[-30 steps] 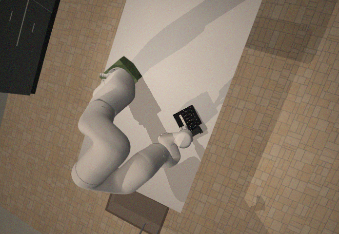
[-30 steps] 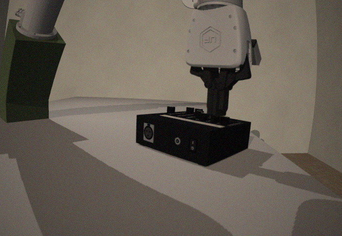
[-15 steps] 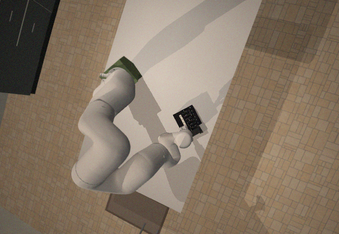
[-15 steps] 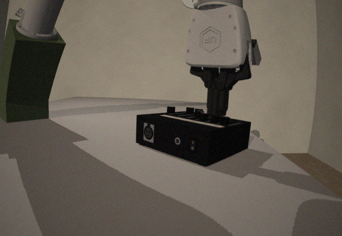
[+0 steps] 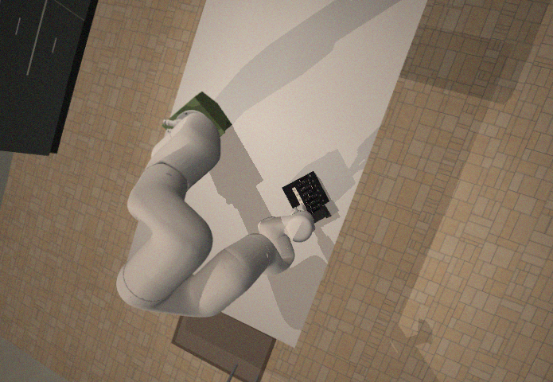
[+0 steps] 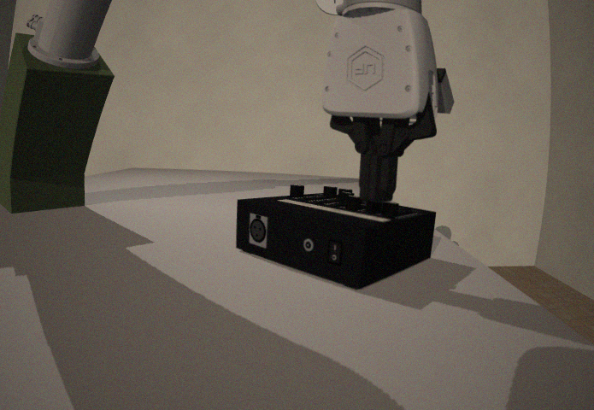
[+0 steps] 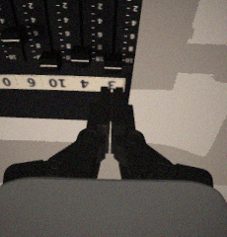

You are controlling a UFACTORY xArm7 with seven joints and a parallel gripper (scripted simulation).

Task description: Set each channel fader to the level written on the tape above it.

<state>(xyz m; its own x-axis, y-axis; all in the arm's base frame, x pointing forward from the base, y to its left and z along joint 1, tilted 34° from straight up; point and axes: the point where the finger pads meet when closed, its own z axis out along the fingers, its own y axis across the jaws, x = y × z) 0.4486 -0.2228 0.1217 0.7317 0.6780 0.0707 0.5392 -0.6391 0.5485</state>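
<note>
Now: hand 130 mm to the right of the master fader cap, 50 mm past it and 30 mm above it.
</note>
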